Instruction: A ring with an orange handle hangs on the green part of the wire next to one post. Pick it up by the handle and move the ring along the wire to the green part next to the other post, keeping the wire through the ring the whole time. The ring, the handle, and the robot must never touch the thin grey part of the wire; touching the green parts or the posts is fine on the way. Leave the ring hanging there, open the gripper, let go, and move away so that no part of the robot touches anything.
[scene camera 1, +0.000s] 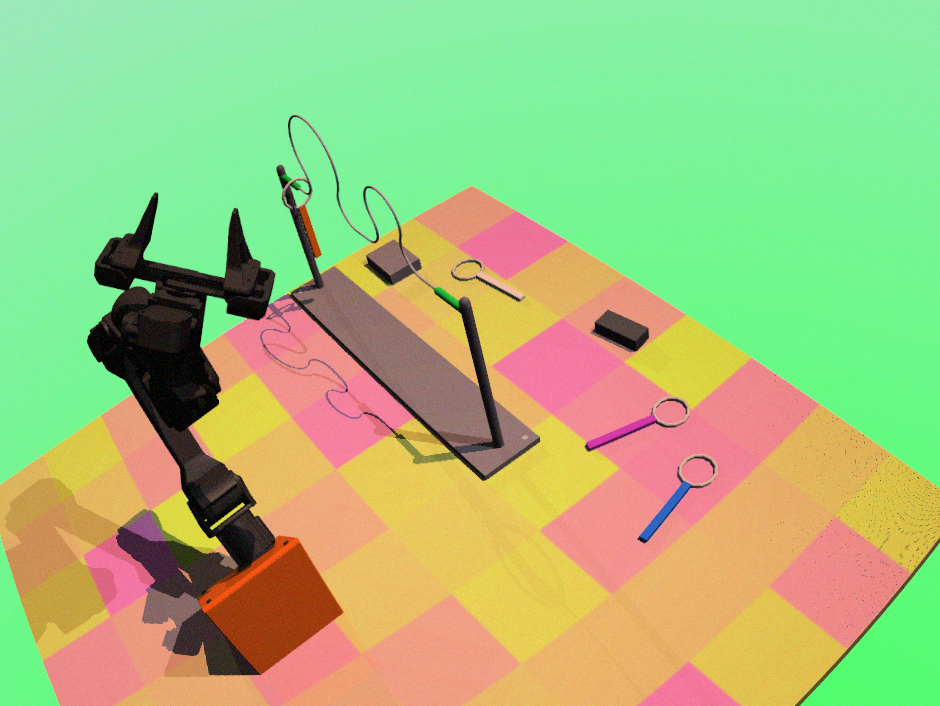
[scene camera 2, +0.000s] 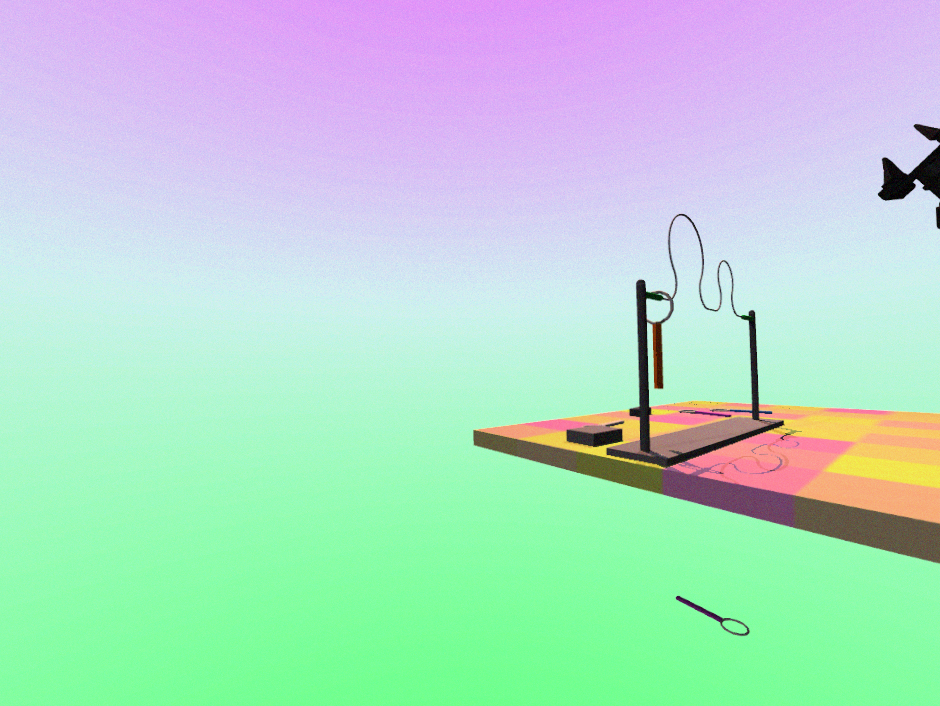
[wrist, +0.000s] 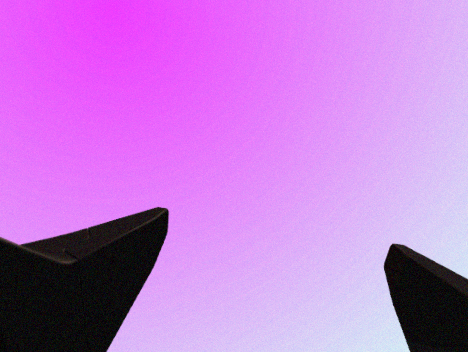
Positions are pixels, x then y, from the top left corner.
Scene:
gripper: scene camera 1; scene camera 2 899, 141; wrist
same spot on gripper: (wrist: 82, 284) = (scene camera 1: 144, 242)

